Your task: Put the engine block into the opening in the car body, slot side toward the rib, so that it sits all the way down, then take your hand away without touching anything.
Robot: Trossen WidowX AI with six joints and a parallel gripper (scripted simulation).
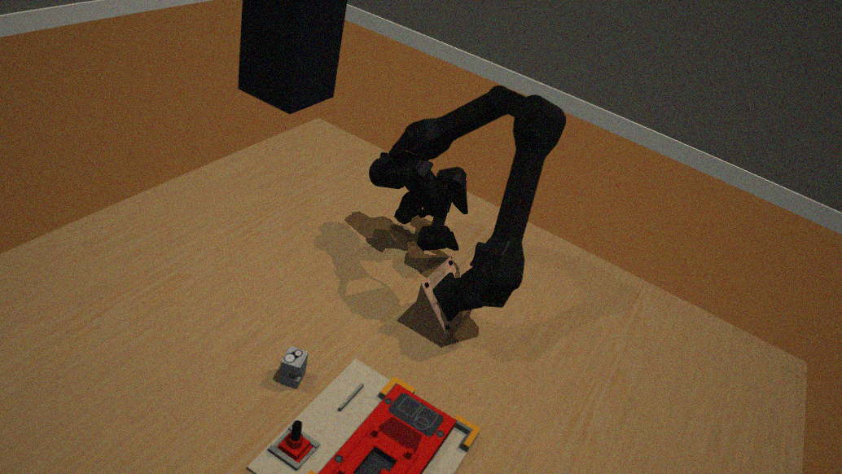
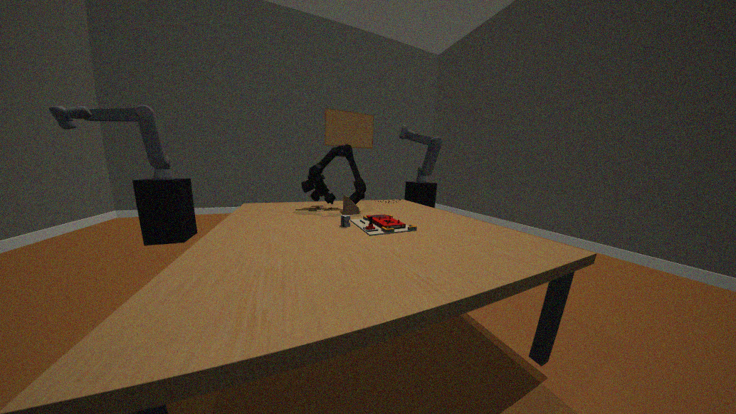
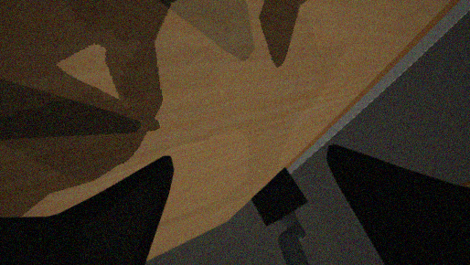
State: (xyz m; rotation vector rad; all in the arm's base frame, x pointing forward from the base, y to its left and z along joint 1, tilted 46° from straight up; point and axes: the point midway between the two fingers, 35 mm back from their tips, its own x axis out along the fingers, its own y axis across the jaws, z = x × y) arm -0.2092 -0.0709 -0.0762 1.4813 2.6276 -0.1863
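The grey engine block is 500 mm ahead of my gripper tip, 20 mm to the right of it and 20 mm below it. The rest, counted from my gripper tip: grey base plate: 530 mm ahead, 150 mm to the left, 30 mm below.
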